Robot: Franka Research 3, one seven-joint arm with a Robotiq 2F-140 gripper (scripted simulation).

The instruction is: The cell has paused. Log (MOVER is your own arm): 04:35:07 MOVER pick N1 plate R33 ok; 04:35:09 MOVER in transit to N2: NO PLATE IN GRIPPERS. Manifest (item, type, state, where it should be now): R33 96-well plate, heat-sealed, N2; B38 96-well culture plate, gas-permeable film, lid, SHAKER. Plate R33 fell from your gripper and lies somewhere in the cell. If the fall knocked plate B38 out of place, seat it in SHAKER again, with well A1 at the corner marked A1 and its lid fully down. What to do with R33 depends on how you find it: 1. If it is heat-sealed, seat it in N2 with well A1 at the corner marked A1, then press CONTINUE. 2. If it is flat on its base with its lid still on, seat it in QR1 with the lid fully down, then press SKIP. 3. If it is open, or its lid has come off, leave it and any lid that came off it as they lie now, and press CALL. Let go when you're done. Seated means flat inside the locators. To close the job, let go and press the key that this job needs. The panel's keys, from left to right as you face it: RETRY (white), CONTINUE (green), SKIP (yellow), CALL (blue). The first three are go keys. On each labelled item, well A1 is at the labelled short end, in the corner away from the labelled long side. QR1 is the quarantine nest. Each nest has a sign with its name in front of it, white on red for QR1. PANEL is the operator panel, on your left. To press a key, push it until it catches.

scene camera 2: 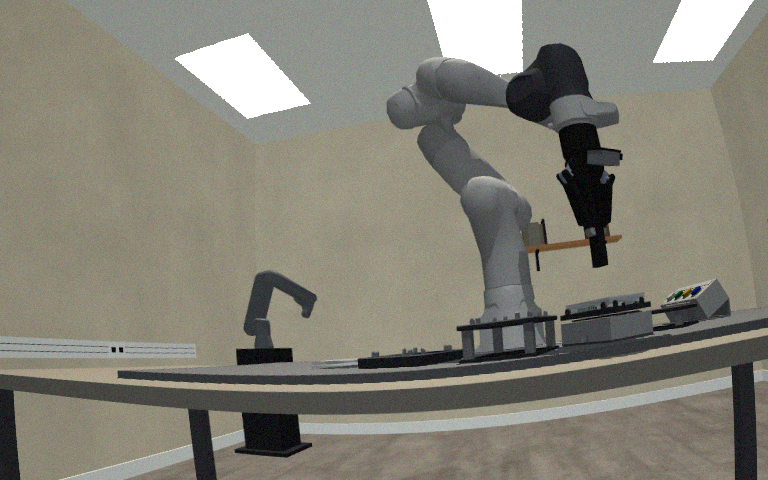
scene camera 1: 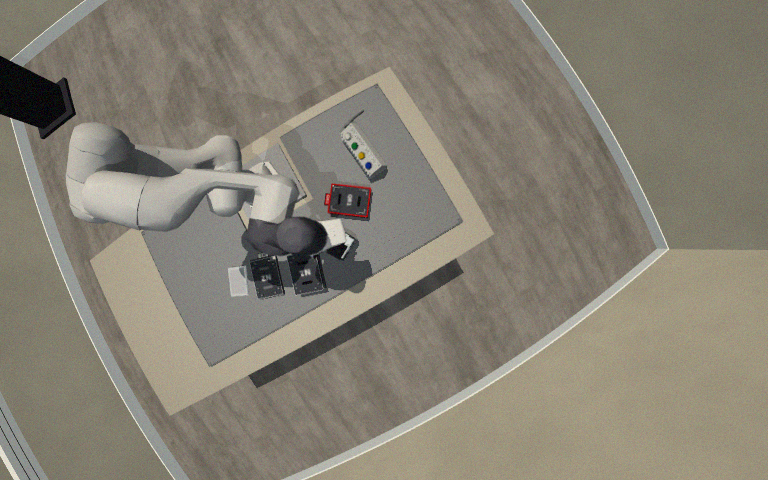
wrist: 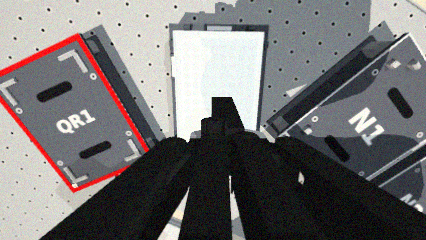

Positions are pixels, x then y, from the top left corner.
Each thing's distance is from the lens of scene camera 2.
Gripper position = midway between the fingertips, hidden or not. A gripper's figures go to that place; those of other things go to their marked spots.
my gripper (scene camera 2: 600, 266): 89 cm
key panel (scene camera 2: 712, 297): 112 cm
